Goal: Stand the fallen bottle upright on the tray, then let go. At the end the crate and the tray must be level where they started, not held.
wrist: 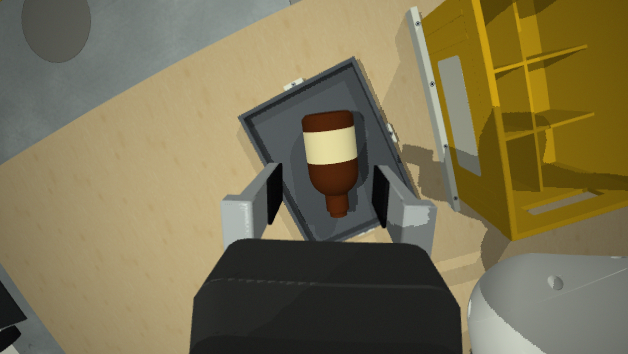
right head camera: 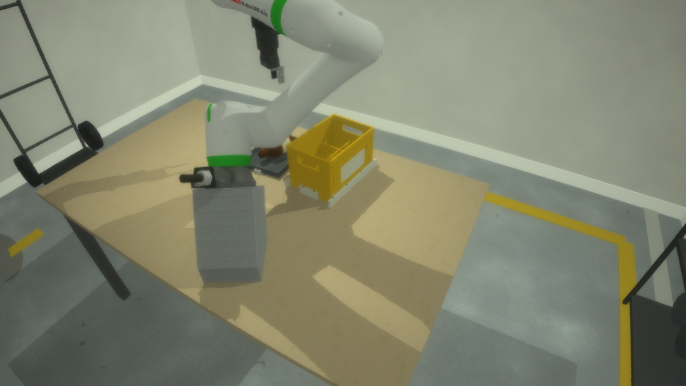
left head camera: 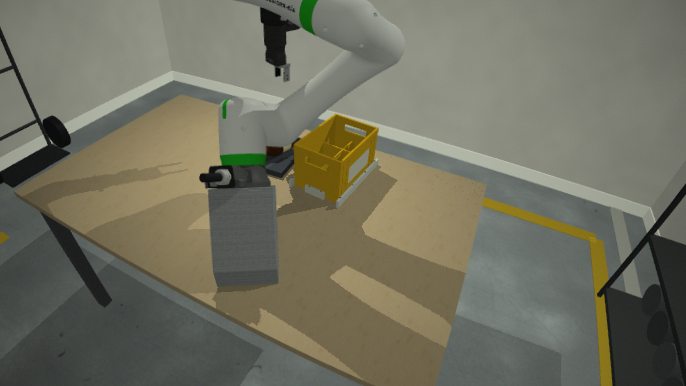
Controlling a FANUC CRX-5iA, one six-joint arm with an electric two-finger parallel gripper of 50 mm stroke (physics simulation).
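Seen in the pictures: gripper, between the fingertips: [wrist: 327,183] [right head camera: 278,80] [left head camera: 282,78]; arm's base, origin of its link: [right head camera: 230,187] [left head camera: 244,187].
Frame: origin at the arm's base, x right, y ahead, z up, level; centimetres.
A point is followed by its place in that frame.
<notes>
A brown bottle [wrist: 334,177] @(x -18.0, y 38.9, z -10.8 cm) [right head camera: 270,152] @(x -16.9, y 35.5, z -14.1 cm) [left head camera: 274,150] @(x -15.7, y 36.2, z -13.6 cm) with a cream label lies on its side in the dark grey tray [wrist: 275,145] @(x -25.5, y 45.2, z -18.1 cm) [right head camera: 275,172] @(x -8.6, y 28.2, z -16.1 cm) [left head camera: 280,169] @(x -10.3, y 32.1, z -18.1 cm). In the wrist view its neck points down between the fingers and its base points up. The tray lies flat on the table. My gripper [wrist: 327,183] @(x -16.9, y 44.7, z 12.6 cm) [left head camera: 282,73] @(x -16.9, y 44.7, z 12.6 cm) [right head camera: 277,75] @(x -16.9, y 44.7, z 12.6 cm) is open and empty, high above the tray, with a finger to either side of the neck in the wrist view. The yellow crate [left head camera: 317,175] @(x 8.7, y 26.9, z -10.0 cm) [right head camera: 312,175] @(x 9.9, y 26.8, z -9.4 cm) [wrist: 502,175] @(x -0.6, y 35.4, z -1.4 cm) stands upright beside the tray. The arm hides part of the tray and bottle in the left head view.
White strips [left head camera: 357,184] @(x 19.3, y 37.9, z -17.2 cm) [right head camera: 353,184] @(x 19.4, y 38.5, z -17.5 cm) [wrist: 432,100] run along the crate's foot. Small white blocks [wrist: 293,84] @(x -19.1, y 52.4, z -16.1 cm) sit at the tray's sides. The arm's grey base block [left head camera: 243,235] @(x 8.2, y -11.7, z -4.7 cm) [right head camera: 230,235] @(x 9.5, y -11.2, z -5.0 cm) stands on the wooden table [left head camera: 400,200] @(x 35.8, y 39.4, z -18.6 cm) [right head camera: 400,210] @(x 39.6, y 35.7, z -18.7 cm) [wrist: 150,175] @(x -48.3, y 48.3, z -18.6 cm). The arm's link [wrist: 550,305] @(x -4.6, y 29.3, z 10.6 cm) shows beside the gripper.
</notes>
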